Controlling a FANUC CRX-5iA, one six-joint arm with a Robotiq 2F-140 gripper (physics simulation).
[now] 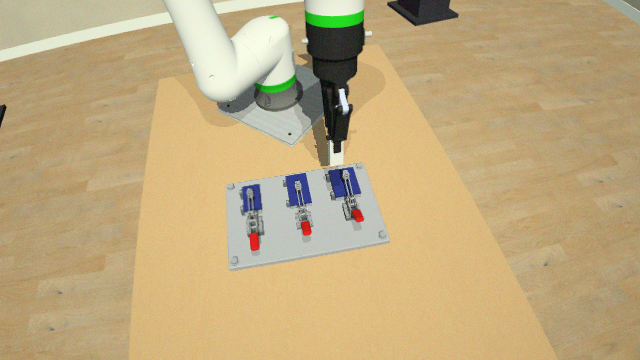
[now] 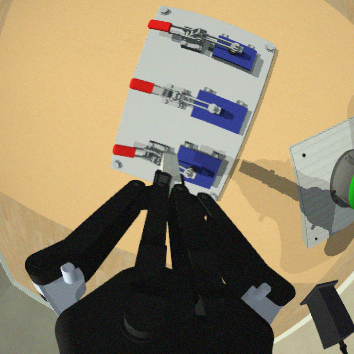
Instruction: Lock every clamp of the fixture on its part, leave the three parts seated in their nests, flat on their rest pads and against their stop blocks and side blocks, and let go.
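Seen in the pictures: gripper, between the fingertips: (image 1: 335, 163) (image 2: 167, 164); arm's base, origin of its link: (image 1: 278, 94) (image 2: 349, 178).
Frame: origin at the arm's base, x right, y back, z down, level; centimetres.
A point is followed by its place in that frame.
The grey fixture plate (image 1: 272, 220) @(y -42.2, x 16.3, z 1.1 cm) (image 2: 155, 60) @(y -49.4, x 16.3, z 1.1 cm) carries three blue parts in a row: left (image 1: 258, 201) @(y -37.7, x 17.8, z -1.5 cm) (image 2: 245, 60) @(y -33.8, x 17.7, z -1.5 cm), middle (image 1: 291, 187) @(y -36.3, x 9.3, z -0.5 cm) (image 2: 230, 122) @(y -35.0, x 6.3, z -0.5 cm) and right (image 1: 337, 187) @(y -41.2, x -0.3, z -1.0 cm) (image 2: 207, 164) @(y -38.1, x -1.7, z -1.0 cm). Each has a toggle clamp whose arm reaches over it with its tip on or close above its top. Their red handles, left (image 1: 254, 241) @(y -48.8, x 21.8, z -3.5 cm) (image 2: 159, 25) @(y -48.4, x 21.6, z -3.5 cm), middle (image 1: 306, 228) @(y -50.7, x 11.1, z -4.3 cm) (image 2: 142, 85) @(y -50.0, x 10.9, z -4.0 cm) and right (image 1: 357, 215) @(y -52.7, x 0.5, z -5.1 cm) (image 2: 123, 150) @(y -52.3, x 0.3, z -4.9 cm), point away from the parts. My gripper (image 1: 336, 154) @(y -44.2, x 1.4, z -13.1 cm) (image 2: 167, 164) @(y -44.2, x 1.4, z -13.1 cm) is shut and empty, above the right part's end of the plate. Seating contact is too small to tell.
The robot's base plate (image 1: 290, 127) @(y -14.8, x 1.8, z 0.8 cm) (image 2: 310, 175) @(y -13.8, x -1.3, z 0.6 cm) stands on the tan table (image 1: 325, 310) @(y -65.9, x 13.7, z 2.6 cm) (image 2: 60, 100) @(y -71.3, x 8.9, z 2.6 cm) behind the fixture. Bolts sit at the fixture plate's corners. A black stand (image 1: 425, 11) (image 2: 327, 315) is on the floor beyond the table.
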